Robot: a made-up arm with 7 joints. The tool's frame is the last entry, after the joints. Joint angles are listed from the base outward. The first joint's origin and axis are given. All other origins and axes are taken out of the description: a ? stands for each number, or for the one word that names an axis. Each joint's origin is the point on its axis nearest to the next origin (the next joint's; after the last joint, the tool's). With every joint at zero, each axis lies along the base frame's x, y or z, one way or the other. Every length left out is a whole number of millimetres.
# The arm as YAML. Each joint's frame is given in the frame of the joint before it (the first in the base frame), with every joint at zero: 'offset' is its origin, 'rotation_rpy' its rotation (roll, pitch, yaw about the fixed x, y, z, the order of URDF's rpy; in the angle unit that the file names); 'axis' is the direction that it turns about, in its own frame. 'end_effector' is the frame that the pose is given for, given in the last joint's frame.
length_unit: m
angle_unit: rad
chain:
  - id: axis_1
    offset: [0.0, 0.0, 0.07]
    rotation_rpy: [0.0, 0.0, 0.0]
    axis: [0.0, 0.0, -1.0]
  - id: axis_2
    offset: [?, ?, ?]
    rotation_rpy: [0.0, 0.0, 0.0]
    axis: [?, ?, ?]
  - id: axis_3
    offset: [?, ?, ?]
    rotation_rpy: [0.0, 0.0, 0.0]
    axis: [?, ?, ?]
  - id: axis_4
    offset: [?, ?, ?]
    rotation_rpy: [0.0, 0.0, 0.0]
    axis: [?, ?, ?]
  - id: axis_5
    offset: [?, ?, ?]
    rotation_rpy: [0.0, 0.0, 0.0]
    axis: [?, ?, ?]
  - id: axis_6
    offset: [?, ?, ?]
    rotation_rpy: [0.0, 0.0, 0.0]
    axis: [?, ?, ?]
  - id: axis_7
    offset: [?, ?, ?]
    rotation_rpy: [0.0, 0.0, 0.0]
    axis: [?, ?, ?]
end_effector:
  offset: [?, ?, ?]
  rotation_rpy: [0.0, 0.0, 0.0]
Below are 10 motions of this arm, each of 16 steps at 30 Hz.
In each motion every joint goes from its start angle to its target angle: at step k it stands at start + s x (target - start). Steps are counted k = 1, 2, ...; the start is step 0. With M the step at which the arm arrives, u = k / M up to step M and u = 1 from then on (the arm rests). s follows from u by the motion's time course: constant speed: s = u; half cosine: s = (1 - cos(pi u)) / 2; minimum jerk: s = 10 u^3 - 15 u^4 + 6 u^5.
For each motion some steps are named. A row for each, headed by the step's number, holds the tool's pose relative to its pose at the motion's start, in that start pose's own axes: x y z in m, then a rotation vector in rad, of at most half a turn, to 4 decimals.
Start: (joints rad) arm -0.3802 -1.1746 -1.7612 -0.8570 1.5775 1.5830 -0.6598
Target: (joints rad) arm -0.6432 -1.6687 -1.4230 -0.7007 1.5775 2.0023 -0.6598
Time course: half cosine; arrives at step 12
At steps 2, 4, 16:
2: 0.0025 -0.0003 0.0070 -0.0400 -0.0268 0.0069
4: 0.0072 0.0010 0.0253 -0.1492 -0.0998 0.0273
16: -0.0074 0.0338 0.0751 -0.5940 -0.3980 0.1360

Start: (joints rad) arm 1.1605 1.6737 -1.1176 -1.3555 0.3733 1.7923 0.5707
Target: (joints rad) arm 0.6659 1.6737 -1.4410 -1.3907 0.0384 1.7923 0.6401
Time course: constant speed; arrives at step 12
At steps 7, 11, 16:
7: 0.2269 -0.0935 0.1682 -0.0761 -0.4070 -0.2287
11: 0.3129 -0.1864 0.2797 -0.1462 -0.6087 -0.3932
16: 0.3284 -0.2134 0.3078 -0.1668 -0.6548 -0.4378

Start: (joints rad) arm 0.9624 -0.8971 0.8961 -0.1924 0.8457 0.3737 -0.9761
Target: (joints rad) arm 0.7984 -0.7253 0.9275 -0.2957 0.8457 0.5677 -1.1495
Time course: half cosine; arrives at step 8
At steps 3, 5, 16:
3: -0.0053 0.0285 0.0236 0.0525 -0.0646 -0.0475
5: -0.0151 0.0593 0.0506 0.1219 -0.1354 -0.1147
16: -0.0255 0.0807 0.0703 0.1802 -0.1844 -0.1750

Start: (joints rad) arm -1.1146 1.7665 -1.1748 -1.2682 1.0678 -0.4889 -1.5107
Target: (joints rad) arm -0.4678 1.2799 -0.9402 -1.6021 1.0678 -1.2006 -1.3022
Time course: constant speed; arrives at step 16
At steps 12, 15, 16:
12: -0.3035 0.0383 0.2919 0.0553 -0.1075 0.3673
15: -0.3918 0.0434 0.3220 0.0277 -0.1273 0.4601
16: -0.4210 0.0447 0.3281 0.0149 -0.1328 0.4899

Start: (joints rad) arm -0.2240 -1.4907 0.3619 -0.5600 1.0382 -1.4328 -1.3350
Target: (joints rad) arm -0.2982 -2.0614 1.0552 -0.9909 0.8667 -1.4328 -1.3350
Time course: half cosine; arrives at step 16
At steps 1, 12, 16:
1: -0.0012 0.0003 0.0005 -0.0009 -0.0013 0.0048
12: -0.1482 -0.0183 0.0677 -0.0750 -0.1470 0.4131
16: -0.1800 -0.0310 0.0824 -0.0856 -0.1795 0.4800

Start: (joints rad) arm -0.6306 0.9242 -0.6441 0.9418 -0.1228 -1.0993 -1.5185
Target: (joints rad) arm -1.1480 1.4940 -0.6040 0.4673 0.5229 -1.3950 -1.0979
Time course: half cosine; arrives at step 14
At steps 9, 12, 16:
9: -0.1259 0.2652 -0.0249 -0.0208 0.0764 0.4174
12: -0.1463 0.3219 -0.0450 0.0228 0.1513 0.5906
16: -0.1487 0.3318 -0.0493 0.0361 0.1707 0.6282

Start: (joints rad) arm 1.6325 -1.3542 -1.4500 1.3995 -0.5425 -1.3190 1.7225
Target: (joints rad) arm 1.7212 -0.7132 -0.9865 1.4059 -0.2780 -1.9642 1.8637
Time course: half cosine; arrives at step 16
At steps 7, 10, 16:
7: -0.0583 -0.1716 0.0192 0.2783 -0.3101 0.1467
10: -0.0872 -0.2970 -0.0123 0.4813 -0.5458 0.2034
16: -0.1012 -0.4169 -0.0854 0.6992 -0.8014 0.2141

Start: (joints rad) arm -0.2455 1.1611 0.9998 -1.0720 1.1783 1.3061 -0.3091
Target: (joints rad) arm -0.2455 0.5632 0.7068 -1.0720 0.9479 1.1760 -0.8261
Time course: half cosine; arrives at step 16
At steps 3, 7, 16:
3: 0.0253 0.0047 0.0264 0.0046 -0.0814 -0.0072
7: 0.0972 0.0351 0.1440 0.0528 -0.3793 -0.0188
16: 0.1073 0.1333 0.4009 0.2520 -0.8740 0.0439

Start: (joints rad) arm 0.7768 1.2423 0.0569 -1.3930 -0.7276 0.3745 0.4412
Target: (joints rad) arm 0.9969 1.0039 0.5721 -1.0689 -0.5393 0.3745 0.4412
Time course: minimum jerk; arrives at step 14
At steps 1, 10, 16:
1: -0.0007 0.0005 -0.0001 0.0004 0.0002 -0.0015
10: -0.1609 0.1636 -0.0056 0.0650 0.0350 -0.3999
16: -0.1838 0.1957 -0.0043 0.0675 0.0364 -0.4671

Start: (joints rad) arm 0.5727 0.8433 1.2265 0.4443 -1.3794 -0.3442 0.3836
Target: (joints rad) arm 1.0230 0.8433 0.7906 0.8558 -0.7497 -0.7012 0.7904
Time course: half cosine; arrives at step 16
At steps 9, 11, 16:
9: -0.1223 -0.0045 0.0285 0.3557 -0.3005 -0.1989
11: -0.1474 0.0237 0.0402 0.4200 -0.4021 -0.2882
16: -0.1645 0.0767 0.0609 0.4620 -0.5295 -0.4142

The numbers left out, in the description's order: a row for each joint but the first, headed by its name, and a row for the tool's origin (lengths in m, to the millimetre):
axis_2: xyz -0.077 -0.396 0.0, axis 0.0 -1.0 0.0
axis_3: xyz 0.252 0.0 -0.026, axis 0.0 -1.0 0.0
axis_4: xyz -0.011 0.0 0.059, axis 1.0 0.0 0.0
axis_5: xyz 0.0 -0.289 0.09, axis 0.0 0.0 -1.0
axis_6: xyz -0.028 -0.325 0.0, axis -1.0 0.0 0.0
axis_7: xyz 0.0 -0.072 0.075, axis 0.0 0.0 1.0
tool: xyz 0.1 0.05 0.0

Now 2 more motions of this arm.
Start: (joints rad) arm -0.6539 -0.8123 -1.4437 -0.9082 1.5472 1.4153 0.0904
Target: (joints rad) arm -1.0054 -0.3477 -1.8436 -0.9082 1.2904 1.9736 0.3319
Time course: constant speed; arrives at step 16
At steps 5, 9, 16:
5: 0.0004 -0.0717 -0.0614 -0.2231 0.0008 -0.0062
9: -0.0092 -0.1315 -0.1116 -0.4030 0.0236 -0.0145
16: -0.0466 -0.2401 -0.1984 -0.7149 0.1108 -0.0380

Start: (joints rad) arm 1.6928 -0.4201 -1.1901 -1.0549 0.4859 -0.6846 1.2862
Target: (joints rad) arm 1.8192 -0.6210 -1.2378 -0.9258 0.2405 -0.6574 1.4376
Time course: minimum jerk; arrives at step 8
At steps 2, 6, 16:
2: 0.0005 -0.0286 -0.0184 0.0504 -0.0014 0.0384
6: 0.0184 -0.2268 -0.2020 0.4265 -0.0596 0.3441
16: 0.0227 -0.2490 -0.2311 0.4739 -0.0733 0.3850

